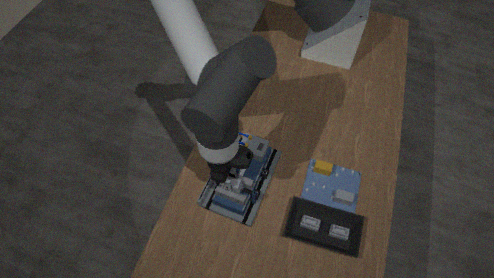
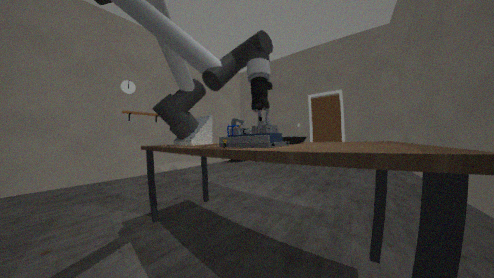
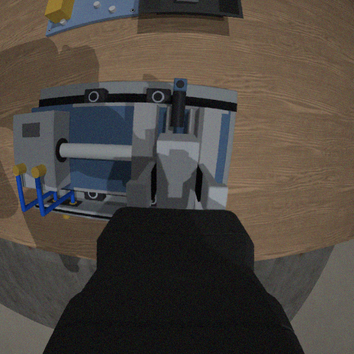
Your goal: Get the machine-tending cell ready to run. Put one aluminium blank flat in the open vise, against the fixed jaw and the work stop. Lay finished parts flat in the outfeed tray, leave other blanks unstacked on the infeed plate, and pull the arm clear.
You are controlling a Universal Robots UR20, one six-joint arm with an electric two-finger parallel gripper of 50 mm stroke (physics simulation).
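Where they show: gripper, between the fingertips: (image 1: 230, 183) (image 2: 263, 123); arm's base, origin of its link: (image 1: 332, 12) (image 2: 188, 130).
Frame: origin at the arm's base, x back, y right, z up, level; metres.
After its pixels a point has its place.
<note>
My gripper (image 1: 234, 179) @[x -0.936, y 0.098, z -0.033 m] (image 2: 263, 121) @[x -0.936, y 0.098, z -0.033 m] (image 3: 175, 174) points down over the vise (image 1: 261, 146) @[x -0.767, y 0.057, z -0.042 m] (image 2: 250, 141) @[x -0.925, y 0.185, z -0.112 m] (image 3: 100, 122) and is shut on an aluminium blank (image 3: 177, 149). The blank is above the gap between the moving jaw (image 3: 145, 120) on the left and the fixed jaw (image 3: 207, 125) on the right. The work stop (image 3: 178, 107) is at the blank's far end. The blank's underside is hidden, so I cannot tell whether it touches the vise bed. Another blank (image 1: 343, 196) @[x -0.814, y -0.258, z -0.094 m] lies on the infeed plate (image 1: 332, 181) @[x -0.754, y -0.212, z -0.131 m] (image 3: 85, 17). Two finished parts (image 1: 310, 222) @[x -0.936, y -0.180, z -0.106 m] (image 1: 339, 231) @[x -0.931, y -0.277, z -0.106 m] lie apart in the black outfeed tray (image 1: 323, 242) @[x -0.977, y -0.241, z -0.127 m].
A yellow block (image 1: 323, 167) @[x -0.734, y -0.165, z -0.095 m] (image 3: 59, 9) stands at a corner of the infeed plate. Blue hoses (image 3: 42, 200) with yellow fittings loop beside the vise's cylinder housing (image 3: 42, 145). The wooden table (image 1: 280, 240) @[x -1.018, y -0.110, z -0.139 m] carries the arm's pale base mount (image 1: 332, 50) @[x -0.189, y -0.054, z -0.054 m] at the far end.
</note>
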